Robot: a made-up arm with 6 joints. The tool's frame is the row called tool. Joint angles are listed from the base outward.
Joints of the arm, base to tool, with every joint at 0 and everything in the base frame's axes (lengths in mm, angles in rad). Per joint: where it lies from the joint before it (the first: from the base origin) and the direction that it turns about. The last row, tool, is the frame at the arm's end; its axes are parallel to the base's.
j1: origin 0 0 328 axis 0 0 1
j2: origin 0 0 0 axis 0 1 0
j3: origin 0 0 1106 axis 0 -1 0
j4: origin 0 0 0 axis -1 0 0
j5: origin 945 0 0 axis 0 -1 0
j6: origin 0 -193 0 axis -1 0 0
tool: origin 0 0 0
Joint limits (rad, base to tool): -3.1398..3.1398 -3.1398..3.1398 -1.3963..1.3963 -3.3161..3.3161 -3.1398..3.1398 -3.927..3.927
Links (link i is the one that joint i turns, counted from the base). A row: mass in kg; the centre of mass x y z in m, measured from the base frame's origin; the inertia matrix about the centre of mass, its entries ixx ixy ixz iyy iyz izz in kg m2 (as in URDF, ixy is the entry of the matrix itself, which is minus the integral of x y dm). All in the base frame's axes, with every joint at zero. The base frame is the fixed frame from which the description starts. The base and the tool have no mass.
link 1: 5.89; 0.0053 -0.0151 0.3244; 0.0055 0 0 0.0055 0 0.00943
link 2: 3.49; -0.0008 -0.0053 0.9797; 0.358 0 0 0.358 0 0.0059
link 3: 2.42; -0.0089 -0.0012 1.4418; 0.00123 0 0 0.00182 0 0.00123
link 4: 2.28; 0.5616 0.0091 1.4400; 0.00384 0 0 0.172 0 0.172
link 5: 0.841; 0.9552 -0.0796 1.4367; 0.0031 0 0 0.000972 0 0.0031
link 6: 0.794; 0.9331 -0.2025 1.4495; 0.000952 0 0 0.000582 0 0.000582
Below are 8 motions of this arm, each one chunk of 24 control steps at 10 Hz.
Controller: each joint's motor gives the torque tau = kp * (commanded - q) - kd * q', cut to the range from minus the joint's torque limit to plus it. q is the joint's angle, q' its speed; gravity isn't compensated. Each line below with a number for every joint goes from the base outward.
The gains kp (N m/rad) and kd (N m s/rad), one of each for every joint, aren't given. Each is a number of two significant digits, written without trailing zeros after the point. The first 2 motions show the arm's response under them.
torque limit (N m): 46 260 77 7.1 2.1 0.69
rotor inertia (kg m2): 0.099 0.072 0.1 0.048 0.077 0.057
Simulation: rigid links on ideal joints. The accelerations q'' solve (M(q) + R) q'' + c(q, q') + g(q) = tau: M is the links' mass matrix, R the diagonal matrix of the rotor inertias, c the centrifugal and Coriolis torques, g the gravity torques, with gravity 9.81 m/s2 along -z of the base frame. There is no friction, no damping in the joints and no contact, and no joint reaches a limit. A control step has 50 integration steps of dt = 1/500 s. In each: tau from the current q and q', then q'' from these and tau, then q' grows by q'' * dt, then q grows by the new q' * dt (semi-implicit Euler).
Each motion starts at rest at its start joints. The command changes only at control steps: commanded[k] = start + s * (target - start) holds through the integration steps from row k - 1 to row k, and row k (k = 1, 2, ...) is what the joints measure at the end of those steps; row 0 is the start. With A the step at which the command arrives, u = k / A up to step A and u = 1 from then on. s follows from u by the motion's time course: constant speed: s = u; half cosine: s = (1 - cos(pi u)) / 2; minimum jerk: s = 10 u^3 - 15 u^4 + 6 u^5; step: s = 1 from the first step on.
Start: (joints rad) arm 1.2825 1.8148 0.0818 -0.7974 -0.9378 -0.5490
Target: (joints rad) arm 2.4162 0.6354 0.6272 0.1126 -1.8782 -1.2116
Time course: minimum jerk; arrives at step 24
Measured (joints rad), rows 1 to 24:
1: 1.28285 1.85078 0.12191 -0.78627 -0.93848 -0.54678
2: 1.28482 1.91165 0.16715 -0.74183 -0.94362 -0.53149
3: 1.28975 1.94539 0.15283 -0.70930 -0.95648 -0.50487
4: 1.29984 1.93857 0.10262 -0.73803 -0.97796 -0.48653
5: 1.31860 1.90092 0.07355 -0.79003 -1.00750 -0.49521
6: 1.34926 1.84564 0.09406 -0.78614 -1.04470 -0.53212
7: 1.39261 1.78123 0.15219 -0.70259 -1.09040 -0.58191
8: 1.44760 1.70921 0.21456 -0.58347 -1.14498 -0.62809
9: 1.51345 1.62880 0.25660 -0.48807 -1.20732 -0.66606
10: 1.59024 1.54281 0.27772 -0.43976 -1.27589 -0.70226
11: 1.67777 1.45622 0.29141 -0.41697 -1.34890 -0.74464
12: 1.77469 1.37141 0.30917 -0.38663 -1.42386 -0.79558
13: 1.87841 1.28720 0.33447 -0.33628 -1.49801 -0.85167
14: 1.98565 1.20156 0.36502 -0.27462 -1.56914 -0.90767
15: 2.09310 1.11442 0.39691 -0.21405 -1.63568 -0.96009
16: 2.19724 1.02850 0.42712 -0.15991 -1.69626 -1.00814
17: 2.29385 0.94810 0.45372 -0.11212 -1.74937 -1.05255
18: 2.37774 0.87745 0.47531 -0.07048 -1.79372 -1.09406
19: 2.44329 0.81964 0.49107 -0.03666 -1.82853 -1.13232
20: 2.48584 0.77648 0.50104 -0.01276 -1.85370 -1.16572
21: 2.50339 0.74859 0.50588 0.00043 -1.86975 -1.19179
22: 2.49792 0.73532 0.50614 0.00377 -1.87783 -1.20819
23: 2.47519 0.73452 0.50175 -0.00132 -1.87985 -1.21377
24: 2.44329 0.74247 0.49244 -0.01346 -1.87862 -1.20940
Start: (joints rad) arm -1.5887 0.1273 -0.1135 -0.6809 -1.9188 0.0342
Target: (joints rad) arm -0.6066 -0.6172 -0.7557 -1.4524 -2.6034 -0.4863
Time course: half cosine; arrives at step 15
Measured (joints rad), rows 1 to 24:
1: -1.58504 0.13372 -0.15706 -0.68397 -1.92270 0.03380
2: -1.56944 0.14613 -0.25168 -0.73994 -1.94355 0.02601
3: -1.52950 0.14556 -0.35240 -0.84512 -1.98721 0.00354
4: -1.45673 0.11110 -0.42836 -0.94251 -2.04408 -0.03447
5: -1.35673 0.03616 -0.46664 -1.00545 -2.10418 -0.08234
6: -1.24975 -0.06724 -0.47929 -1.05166 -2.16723 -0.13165
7: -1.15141 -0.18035 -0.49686 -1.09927 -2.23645 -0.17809
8: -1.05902 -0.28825 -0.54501 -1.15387 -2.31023 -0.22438
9: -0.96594 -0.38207 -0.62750 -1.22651 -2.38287 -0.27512
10: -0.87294 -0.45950 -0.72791 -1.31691 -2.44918 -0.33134
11: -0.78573 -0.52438 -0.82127 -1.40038 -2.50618 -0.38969
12: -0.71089 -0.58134 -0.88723 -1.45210 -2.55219 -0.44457
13: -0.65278 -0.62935 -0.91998 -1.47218 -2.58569 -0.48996
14: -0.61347 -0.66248 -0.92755 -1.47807 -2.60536 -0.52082
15: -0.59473 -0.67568 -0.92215 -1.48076 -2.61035 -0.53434
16: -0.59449 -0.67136 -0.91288 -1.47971 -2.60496 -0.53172
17: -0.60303 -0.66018 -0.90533 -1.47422 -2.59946 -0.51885
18: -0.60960 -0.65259 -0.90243 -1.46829 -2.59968 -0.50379
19: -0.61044 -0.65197 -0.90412 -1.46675 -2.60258 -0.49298
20: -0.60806 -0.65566 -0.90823 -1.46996 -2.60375 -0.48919
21: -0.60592 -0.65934 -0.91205 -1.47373 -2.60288 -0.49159
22: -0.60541 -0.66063 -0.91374 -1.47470 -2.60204 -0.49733
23: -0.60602 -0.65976 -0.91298 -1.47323 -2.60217 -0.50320
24: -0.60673 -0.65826 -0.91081 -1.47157 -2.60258 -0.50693
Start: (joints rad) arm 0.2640 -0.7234 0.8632 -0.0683 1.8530 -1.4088
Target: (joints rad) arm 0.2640 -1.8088 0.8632 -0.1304 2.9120 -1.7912
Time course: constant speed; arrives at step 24
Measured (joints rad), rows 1 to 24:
1: 0.26442 -0.76451 0.80155 -0.09305 1.88202 -1.40770
2: 0.26656 -0.83775 0.75364 -0.18477 1.94307 -1.39991
3: 0.26941 -0.91149 0.78303 -0.22787 2.00079 -1.38996
4: 0.27078 -0.98347 0.85722 -0.15065 2.04184 -1.39231
5: 0.27035 -1.05920 0.93129 -0.02049 2.07987 -1.41668
6: 0.26833 -1.13742 0.98620 0.06911 2.12591 -1.45832
7: 0.26512 -1.21013 1.02199 0.09693 2.17578 -1.50419
8: 0.26161 -1.27072 1.04022 0.09570 2.22196 -1.54295
9: 0.25857 -1.31775 1.04114 0.08934 2.26417 -1.56977
10: 0.25643 -1.35401 1.02724 0.07606 2.30650 -1.58562
11: 0.25548 -1.38427 1.00404 0.04982 2.35058 -1.59450
12: 0.25588 -1.41354 0.97884 0.01533 2.39485 -1.60083
13: 0.25757 -1.44600 0.95884 -0.01568 2.43817 -1.60810
14: 0.26022 -1.48437 0.94947 -0.03336 2.48127 -1.61866
15: 0.26328 -1.52967 0.95298 -0.03401 2.52524 -1.63395
16: 0.26619 -1.58120 0.96795 -0.01958 2.57008 -1.65444
17: 0.26847 -1.63696 0.99006 0.00427 2.61504 -1.67944
18: 0.26980 -1.69418 1.01368 0.03029 2.65968 -1.70706
19: 0.27006 -1.74993 1.03371 0.05178 2.70405 -1.73470
20: 0.26931 -1.80182 1.04667 0.06443 2.74829 -1.75987
21: 0.26775 -1.84856 1.05119 0.06687 2.79231 -1.78107
22: 0.26571 -1.89022 1.04790 0.06016 2.83600 -1.79808
23: 0.26352 -1.92811 1.03907 0.04695 2.87944 -1.81177
24: 0.26156 -1.96424 1.02793 0.03076 2.92281 -1.82361

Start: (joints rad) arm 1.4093 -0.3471 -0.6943 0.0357 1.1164 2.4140
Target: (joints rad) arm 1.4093 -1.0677 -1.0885 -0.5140 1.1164 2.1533
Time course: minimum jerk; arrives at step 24
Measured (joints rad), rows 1 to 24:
1: 1.41092 -0.35146 -0.73991 0.02895 1.11727 2.41835
2: 1.41151 -0.35838 -0.82687 -0.04052 1.11731 2.43094
3: 1.40911 -0.36597 -0.89508 -0.14738 1.11542 2.44979
4: 1.40705 -0.37910 -0.91806 -0.20867 1.11363 2.46822
5: 1.40758 -0.40044 -0.90267 -0.19547 1.11396 2.47732
6: 1.40936 -0.42965 -0.87519 -0.14824 1.11594 2.47121
7: 1.41077 -0.46686 -0.86292 -0.12103 1.11741 2.44980
8: 1.41112 -0.51259 -0.87972 -0.13979 1.11723 2.41870
9: 1.41051 -0.56605 -0.92197 -0.19818 1.11623 2.38617
10: 1.40956 -0.62529 -0.97498 -0.27261 1.11570 2.35885
11: 1.40879 -0.68811 -1.02361 -0.33981 1.11592 2.33891
12: 1.40844 -0.75211 -1.06010 -0.38847 1.11635 2.32406
13: 1.40850 -0.81497 -1.08573 -0.42114 1.11658 2.30999
14: 1.40878 -0.87496 -1.10703 -0.44786 1.11666 2.29319
15: 1.40909 -0.93116 -1.13026 -0.47746 1.11678 2.27257
16: 1.40926 -0.98283 -1.15777 -0.51278 1.11695 2.24961
17: 1.40925 -1.02900 -1.18749 -0.55068 1.11711 2.22721
18: 1.40912 -1.06840 -1.21497 -0.58527 1.11722 2.20814
19: 1.40895 -1.09992 -1.23605 -0.61157 1.11733 2.19394
20: 1.40884 -1.12298 -1.24885 -0.62771 1.11742 2.18472
21: 1.40884 -1.13785 -1.25410 -0.63490 1.11746 2.17959
22: 1.40894 -1.14555 -1.25421 -0.63604 1.11746 2.17729
23: 1.40911 -1.14777 -1.25189 -0.63422 1.11742 2.17674
24: 1.40928 -1.14669 -1.24917 -0.63181 1.11738 2.17720

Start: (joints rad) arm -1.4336 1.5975 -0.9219 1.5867 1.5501 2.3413
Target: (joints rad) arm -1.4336 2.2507 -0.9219 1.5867 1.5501 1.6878
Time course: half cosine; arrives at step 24
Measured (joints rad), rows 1 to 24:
1: -1.43359 1.63601 -0.88392 1.58562 1.55013 2.34177
2: -1.43353 1.70295 -0.80645 1.58027 1.55048 2.34864
3: -1.43350 1.74766 -0.74729 1.57393 1.55079 2.36247
4: -1.43357 1.76003 -0.73786 1.57233 1.55062 2.37305
5: -1.43370 1.75938 -0.76653 1.57548 1.55023 2.36678
6: -1.43377 1.76939 -0.80171 1.57930 1.55012 2.33745
7: -1.43375 1.79922 -0.81886 1.58079 1.55035 2.28980
8: -1.43364 1.84222 -0.81171 1.57968 1.55060 2.23453
9: -1.43353 1.88711 -0.79019 1.57751 1.55057 2.18107
10: -1.43348 1.92769 -0.76992 1.57598 1.55035 2.13342
11: -1.43350 1.96457 -0.76090 1.57571 1.55018 2.09046
12: -1.43356 2.00145 -0.76324 1.57622 1.55018 2.04895
13: -1.43362 2.04081 -0.77038 1.57679 1.55028 2.00637
14: -1.43366 2.08190 -0.77533 1.57698 1.55036 1.96195
15: -1.43365 2.12205 -0.77485 1.57680 1.55036 1.91635
16: -1.43361 2.15895 -0.77006 1.57644 1.55031 1.87086
17: -1.43358 2.19180 -0.76434 1.57611 1.55025 1.82693
18: -1.43357 2.22096 -0.76063 1.57594 1.55021 1.78602
19: -1.43358 2.24684 -0.75994 1.57594 1.55020 1.74959
20: -1.43359 2.26927 -0.76145 1.57603 1.55021 1.71884
21: -1.43360 2.28754 -0.76350 1.57613 1.55023 1.69454
22: -1.43361 2.30086 -0.76472 1.57618 1.55024 1.67684
23: -1.43361 2.30877 -0.76465 1.57617 1.55023 1.66550
24: -1.43360 2.31125 -0.76368 1.57612 1.55022 1.66011

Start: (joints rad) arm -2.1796 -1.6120 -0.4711 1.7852 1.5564 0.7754
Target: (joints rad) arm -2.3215 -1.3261 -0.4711 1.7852 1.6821 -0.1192
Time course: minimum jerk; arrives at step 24
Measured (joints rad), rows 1 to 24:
1: -2.17957 -1.65055 -0.50217 1.78864 1.55633 0.77646
2: -2.17956 -1.71973 -0.54385 1.80231 1.55575 0.78043
3: -2.18008 -1.76287 -0.54937 1.81537 1.55553 0.78332
4: -2.18168 -1.76108 -0.52075 1.81273 1.55773 0.77700
5: -2.18454 -1.73069 -0.48662 1.79595 1.56311 0.75557
6: -2.18859 -1.69702 -0.47452 1.78135 1.57005 0.71924
7: -2.19407 -1.67356 -0.49123 1.78124 1.57660 0.67345
8: -2.20150 -1.65914 -0.52213 1.79356 1.58273 0.62462
9: -2.21124 -1.64617 -0.54717 1.80805 1.58969 0.57575
10: -2.22301 -1.62890 -0.55565 1.81600 1.59835 0.52518
11: -2.23601 -1.60656 -0.54960 1.81514 1.60837 0.46889
12: -2.24925 -1.58179 -0.53862 1.80934 1.61878 0.40414
13: -2.26189 -1.55748 -0.53208 1.80455 1.62881 0.33192
14: -2.27351 -1.53477 -0.53405 1.80425 1.63815 0.25680
15: -2.28398 -1.51336 -0.54279 1.80792 1.64678 0.18469
16: -2.29338 -1.49282 -0.55374 1.81293 1.65469 0.12030
17: -2.30175 -1.47364 -0.56281 1.81691 1.66174 0.06588
18: -2.30904 -1.45702 -0.56808 1.81888 1.66773 0.02142
19: -2.31508 -1.44409 -0.56980 1.81908 1.67248 -0.01412
20: -2.31970 -1.43523 -0.56932 1.81837 1.67593 -0.04171
21: -2.32277 -1.43008 -0.56809 1.81752 1.67812 -0.06177
22: -2.32431 -1.42777 -0.56708 1.81692 1.67922 -0.07437
23: -2.32448 -1.42737 -0.56661 1.81658 1.67951 -0.07980
24: -2.32365 -1.42800 -0.56653 1.81628 1.67935 -0.07919

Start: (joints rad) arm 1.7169 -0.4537 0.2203 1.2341 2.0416 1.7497
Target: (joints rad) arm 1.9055 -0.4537 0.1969 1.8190 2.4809 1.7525
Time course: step
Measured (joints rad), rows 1 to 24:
1: 1.82158 -0.47332 0.15399 1.52105 2.17796 1.74253
2: 1.92253 -0.49672 0.06217 1.91931 2.51528 1.73832
3: 1.93977 -0.49817 0.01802 2.06577 2.68613 1.75134
4: 1.91738 -0.48272 0.01990 1.98595 2.59099 1.77545
5: 1.89997 -0.46671 0.04308 1.85752 2.40997 1.79262
6: 1.89836 -0.46199 0.06109 1.80132 2.38859 1.79297
7: 1.90307 -0.46875 0.06565 1.82154 2.48209 1.78072
8: 1.90635 -0.47954 0.06473 1.85985 2.53032 1.76574
9: 1.90695 -0.48737 0.06647 1.87473 2.49608 1.75497
10: 1.90624 -0.48987 0.07155 1.86598 2.45518 1.74992
11: 1.90553 -0.48845 0.07560 1.85280 2.45839 1.74939
12: 1.90527 -0.48547 0.07490 1.84804 2.48282 1.75196
13: 1.90534 -0.48245 0.06967 1.85163 2.49075 1.75636
14: 1.90548 -0.47994 0.06311 1.85753 2.48023 1.76116
15: 1.90553 -0.47815 0.05848 1.86117 2.47172 1.76501
16: 1.90549 -0.47732 0.05721 1.86165 2.47436 1.76705
17: 1.90545 -0.47761 0.05879 1.86025 2.48021 1.76717
18: 1.90545 -0.47888 0.06177 1.85849 2.48100 1.76578
19: 1.90548 -0.48061 0.06480 1.85718 2.47795 1.76354
20: 1.90551 -0.48218 0.06700 1.85645 2.47623 1.76119
21: 1.90554 -0.48309 0.06805 1.85616 2.47721 1.75940
22: 1.90554 -0.48316 0.06795 1.85620 2.47853 1.75859
23: 1.90553 -0.48255 0.06694 1.85651 2.47851 1.75881
24: 1.90551 -0.48160 0.06546 1.85703 2.47779 1.75979

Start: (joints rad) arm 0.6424 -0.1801 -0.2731 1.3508 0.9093 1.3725
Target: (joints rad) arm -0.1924 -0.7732 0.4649 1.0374 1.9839 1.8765
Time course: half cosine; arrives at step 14
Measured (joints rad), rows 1 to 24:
1: 0.63700 -0.18395 -0.32055 1.35546 0.91779 1.37559
2: 0.61582 -0.18998 -0.40439 1.35189 0.95366 1.39355
3: 0.57172 -0.20269 -0.44861 1.32385 1.02525 1.43585
4: 0.50632 -0.23451 -0.41577 1.26896 1.12285 1.49917
5: 0.42544 -0.28967 -0.31273 1.20307 1.23323 1.56962
6: 0.33472 -0.36426 -0.17476 1.14570 1.35003 1.63216
7: 0.24151 -0.45356 -0.03868 1.10183 1.47138 1.67821
8: 0.15332 -0.55141 0.07879 1.06917 1.59314 1.70743
9: 0.07219 -0.64799 0.18236 1.04666 1.70778 1.72552
10: -0.00303 -0.73385 0.28138 1.03317 1.80807 1.74047
11: -0.07211 -0.80463 0.37537 1.03071 1.88940 1.75853
12: -0.13315 -0.86025 0.45486 1.04080 1.94886 1.78164
13: -0.18326 -0.90070 0.51085 1.05943 1.98387 1.80678
14: -0.21854 -0.92375 0.53986 1.08099 1.99229 1.82768
15: -0.23573 -0.92758 0.54237 1.09621 1.98227 1.83910
16: -0.23472 -0.91451 0.52175 1.09226 1.97383 1.84078
17: -0.21911 -0.89082 0.48477 1.06597 1.97707 1.83684
18: -0.19640 -0.86422 0.44106 1.02704 1.98436 1.83217
19: -0.17693 -0.84169 0.40106 0.99020 1.98666 1.82987
20: -0.16895 -0.82784 0.37384 0.96801 1.98434 1.83062
21: -0.17341 -0.82430 0.36493 0.96546 1.98243 1.83343
22: -0.18430 -0.82994 0.37461 0.97909 1.98273 1.83660
23: -0.19445 -0.84179 0.39749 1.00077 1.98334 1.83858
24: -0.19998 -0.85618 0.42486 1.02183 1.98272 1.83845

